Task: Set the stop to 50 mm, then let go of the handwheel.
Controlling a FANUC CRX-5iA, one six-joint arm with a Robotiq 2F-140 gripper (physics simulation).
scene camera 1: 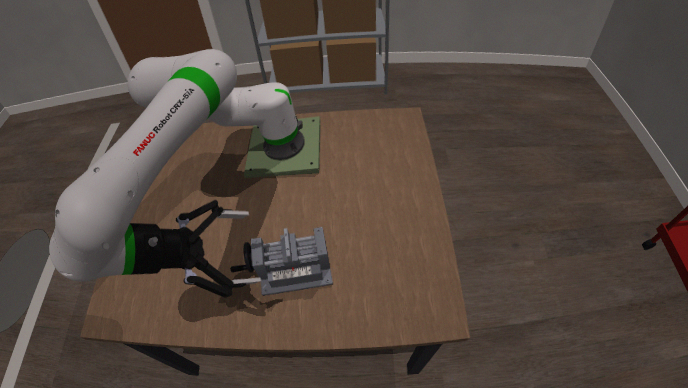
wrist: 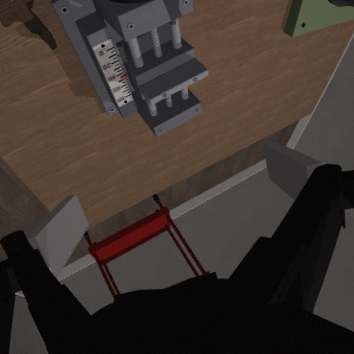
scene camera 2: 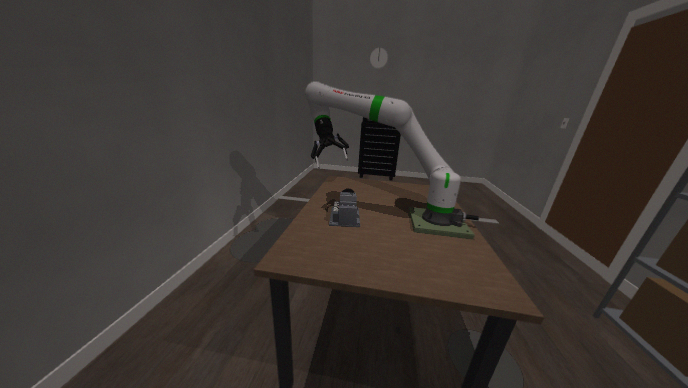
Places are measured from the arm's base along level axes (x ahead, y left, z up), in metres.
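Pixels of known places: gripper, fingertip midpoint: [scene camera 1: 251, 247] [wrist: 171, 185] [scene camera 2: 333, 163]; arm's base, link origin: [scene camera 1: 284, 144] [scene camera 2: 437, 219].
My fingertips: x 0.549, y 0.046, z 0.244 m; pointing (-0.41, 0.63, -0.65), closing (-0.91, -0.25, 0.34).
Note:
For each thing: its middle in the pictures, then the offset to it from my fingertips. "pt": a spot on its surface instead. Level surfaces: height alone.
- grey stop fixture, surface spot: [wrist: 180, 119] pt 0.118 m back, 0.127 m left, 0.164 m down
- red pointer, body centre: [wrist: 124, 74] [scene camera 1: 293, 268] 0.052 m back, 0.052 m left, 0.208 m down
- white scale, surface spot: [wrist: 112, 74] [scene camera 1: 290, 274] pt 0.035 m back, 0.046 m left, 0.208 m down
- black handwheel, surface spot: [scene camera 1: 247, 256] [scene camera 2: 345, 189] pt 0.056 m back, 0.062 m right, 0.153 m down
- wooden table, surface height: 0.264 m down
The grey stop fixture [scene camera 1: 325, 250] [scene camera 2: 348, 216] [wrist: 180, 119] stands on the table. Its sliding stop [scene camera 1: 288, 246] [wrist: 172, 81] sits between the end blocks on the rods. A red pointer [scene camera 1: 293, 270] [wrist: 124, 76] is near the middle of the white scale [scene camera 1: 280, 275] [wrist: 112, 74], beside the third number from the handwheel end; the numbers are too blurred to read surely. The black handwheel [scene camera 1: 247, 256] [scene camera 2: 348, 190] with its crank handle [scene camera 1: 239, 268] is at the fixture's left end in scene camera 1. My gripper [scene camera 1: 241, 247] [scene camera 2: 331, 158] [wrist: 171, 185] is wide open and empty, well above the fixture, apart from the handwheel.
The arm's green base plate [scene camera 1: 310, 150] [scene camera 2: 442, 231] [wrist: 300, 21] is bolted on the wooden table [scene camera 1: 390, 225] [scene camera 2: 390, 265] [wrist: 65, 150]. A shelf rack [scene camera 1: 350, 36] stands behind it. A red cart [scene camera 1: 675, 247] [wrist: 131, 236] stands on the floor beyond the table.

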